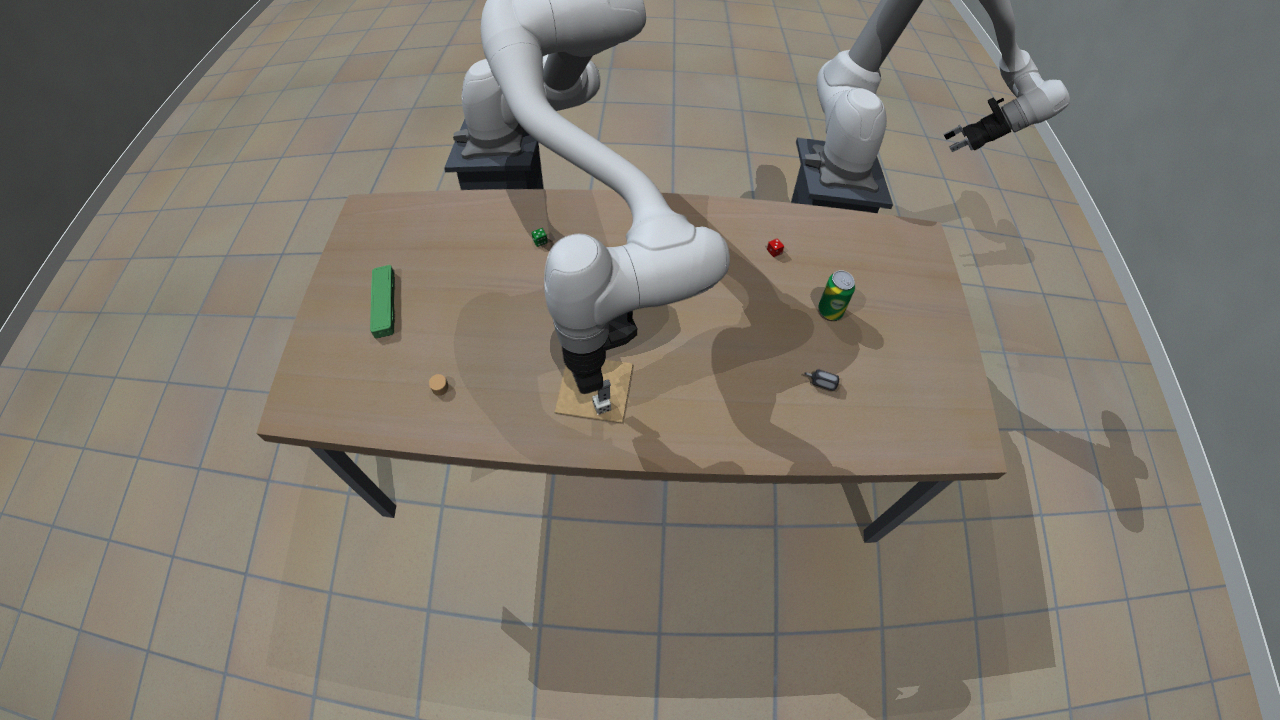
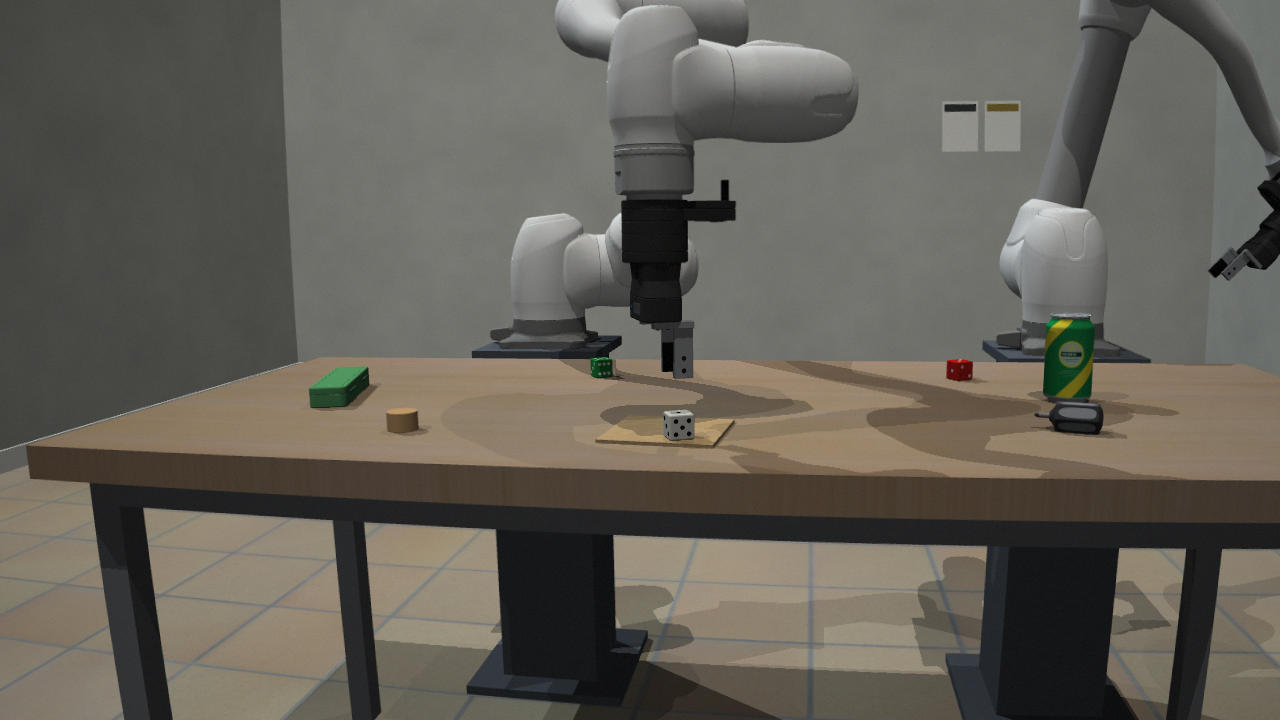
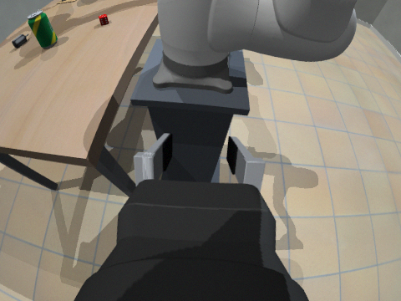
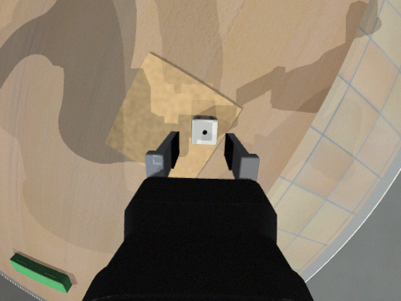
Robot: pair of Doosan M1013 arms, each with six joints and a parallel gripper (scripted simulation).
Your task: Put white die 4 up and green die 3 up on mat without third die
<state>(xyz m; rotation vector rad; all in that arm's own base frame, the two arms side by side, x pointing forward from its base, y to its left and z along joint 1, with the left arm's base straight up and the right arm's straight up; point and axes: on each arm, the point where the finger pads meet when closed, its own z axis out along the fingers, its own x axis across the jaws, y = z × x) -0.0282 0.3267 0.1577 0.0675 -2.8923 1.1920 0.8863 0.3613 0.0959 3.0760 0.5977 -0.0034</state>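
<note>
Now: the white die 80 mm below my right hand. The rest, counted from my right hand: tan mat 40 mm behind, 20 mm to the right, 90 mm below; then wooden disc 360 mm to the right, 80 mm below; then dark grey object 110 mm behind, 460 mm to the left, 80 mm below.
</note>
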